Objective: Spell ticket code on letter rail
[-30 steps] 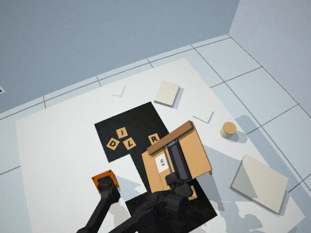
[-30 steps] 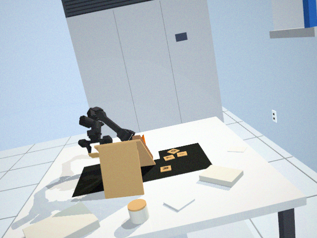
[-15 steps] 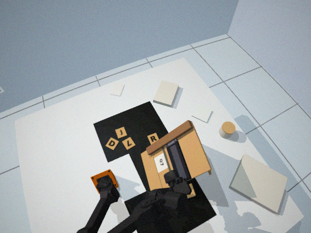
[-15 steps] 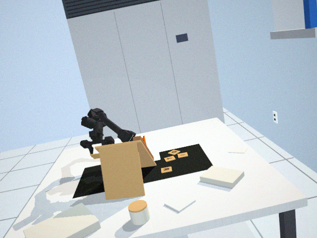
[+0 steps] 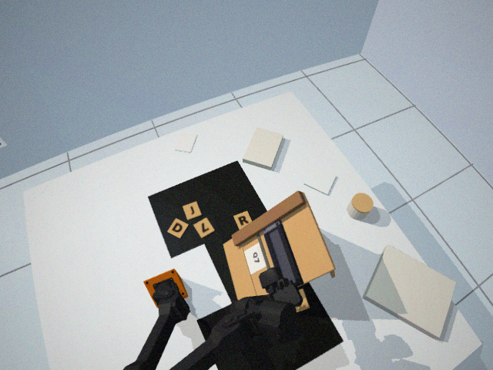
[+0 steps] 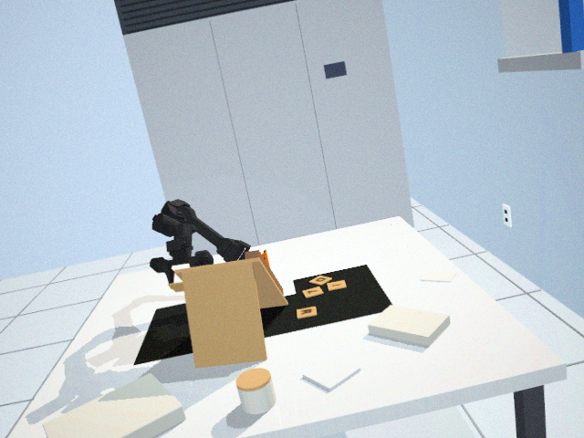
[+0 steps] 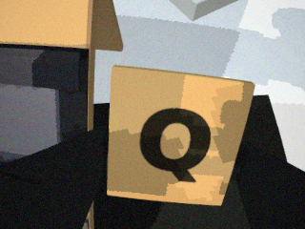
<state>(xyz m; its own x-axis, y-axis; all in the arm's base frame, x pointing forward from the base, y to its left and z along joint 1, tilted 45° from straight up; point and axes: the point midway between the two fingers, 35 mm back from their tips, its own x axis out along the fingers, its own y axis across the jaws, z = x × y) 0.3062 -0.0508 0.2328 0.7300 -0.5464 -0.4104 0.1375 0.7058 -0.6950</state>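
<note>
Right now the white ticket is 40 mm behind my gripper tip, 180 mm to the left of it and 70 mm below it. From my gripper tip the other things lie so: pale box 400 mm ahead, 130 mm to the right, 150 mm below; then lidded jar 410 mm ahead, 210 mm to the left, 130 mm below; then black mat 130 mm behind, 210 mm to the left, 160 mm below.
</note>
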